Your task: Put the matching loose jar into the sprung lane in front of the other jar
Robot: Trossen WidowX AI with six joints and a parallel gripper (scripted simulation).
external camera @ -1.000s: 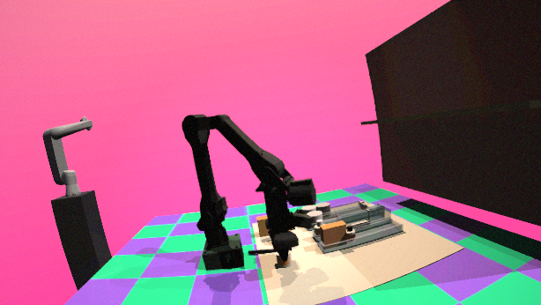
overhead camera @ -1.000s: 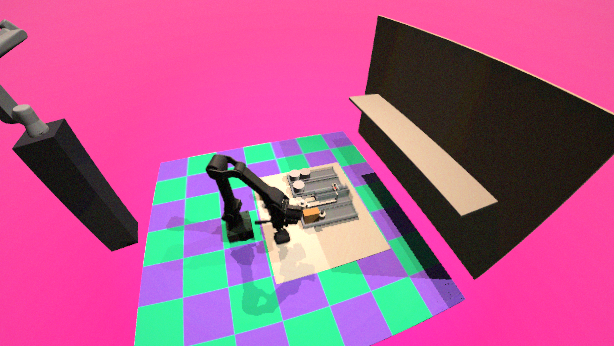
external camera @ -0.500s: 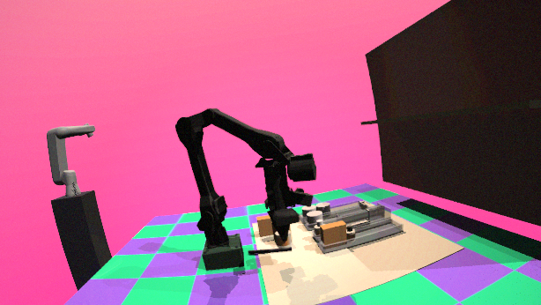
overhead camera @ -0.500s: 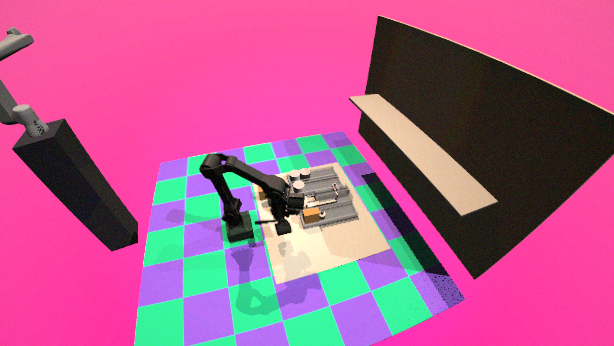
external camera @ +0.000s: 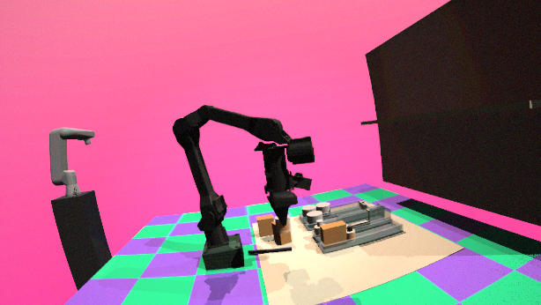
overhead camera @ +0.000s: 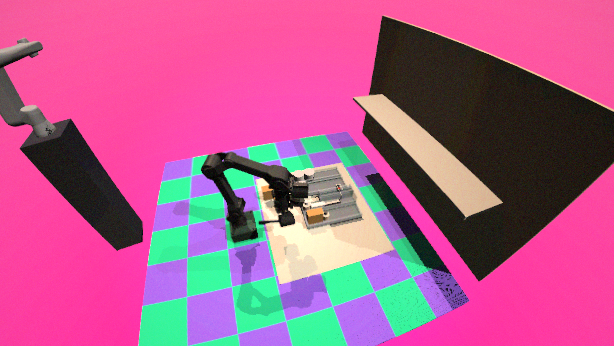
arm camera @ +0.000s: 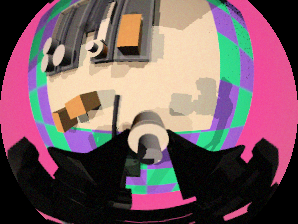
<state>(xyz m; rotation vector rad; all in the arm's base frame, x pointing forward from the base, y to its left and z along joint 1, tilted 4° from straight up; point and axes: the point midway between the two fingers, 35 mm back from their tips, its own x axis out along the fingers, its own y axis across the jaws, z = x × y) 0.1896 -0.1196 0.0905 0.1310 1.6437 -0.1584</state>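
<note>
Right now the brown box is 160 mm ahead of my gripper tip, 90 mm below it and 10 mm to the left of it. Round my gripper tip: black rod (120 mm below, 90 mm to the left, 30 mm behind); shelf wall (760 mm ahead, 270 mm above, 40 mm to the right).
</note>
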